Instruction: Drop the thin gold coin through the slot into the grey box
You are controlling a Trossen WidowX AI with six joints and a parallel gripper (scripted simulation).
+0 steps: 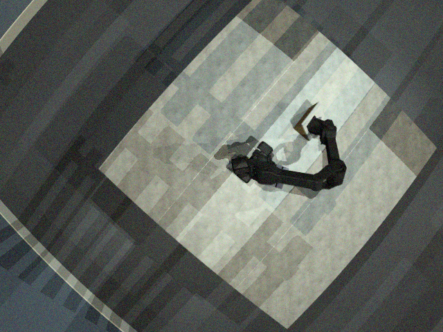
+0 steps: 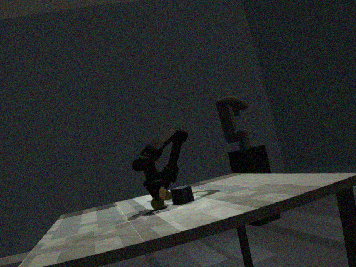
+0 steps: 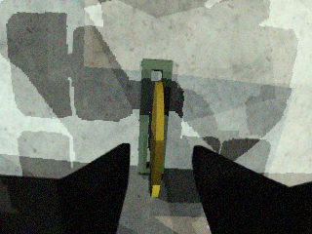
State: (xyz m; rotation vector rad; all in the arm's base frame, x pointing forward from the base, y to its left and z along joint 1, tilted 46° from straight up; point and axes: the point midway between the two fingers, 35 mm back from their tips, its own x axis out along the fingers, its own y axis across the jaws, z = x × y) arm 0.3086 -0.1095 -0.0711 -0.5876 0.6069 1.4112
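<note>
Now: the gold coin 10 mm below my gripper tip.
</note>
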